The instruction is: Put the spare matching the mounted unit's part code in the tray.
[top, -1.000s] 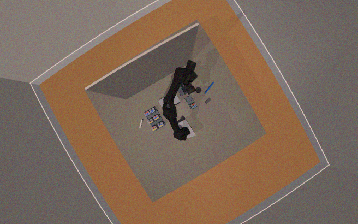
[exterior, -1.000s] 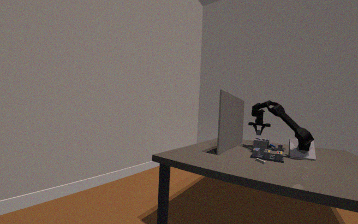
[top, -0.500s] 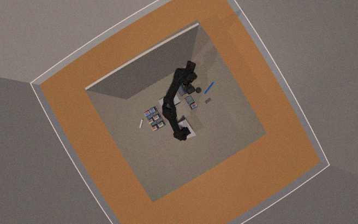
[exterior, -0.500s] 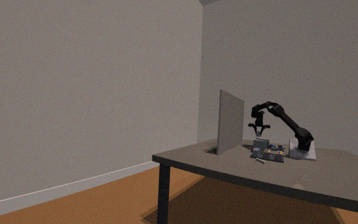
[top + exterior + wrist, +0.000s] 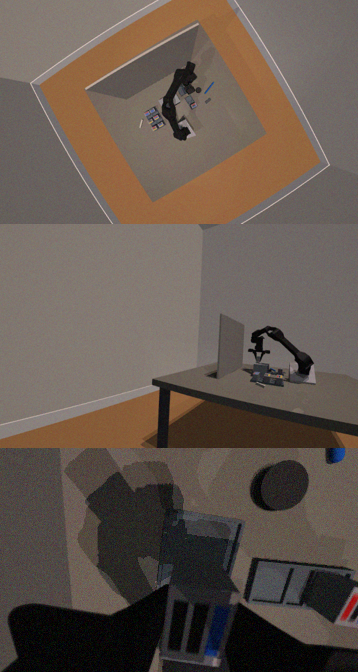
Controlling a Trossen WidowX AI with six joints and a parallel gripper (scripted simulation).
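Right now my gripper tip is 100 mm above the blue-grey tray, 10 mm to the right of it and 10 mm past it. Also, from my gripper tip: light grey unit: 200 mm to the left, 50 mm below, 50 mm behind; grey spare: 20 mm above; dark disc: 100 mm to the right, 90 mm below, 90 mm behind.
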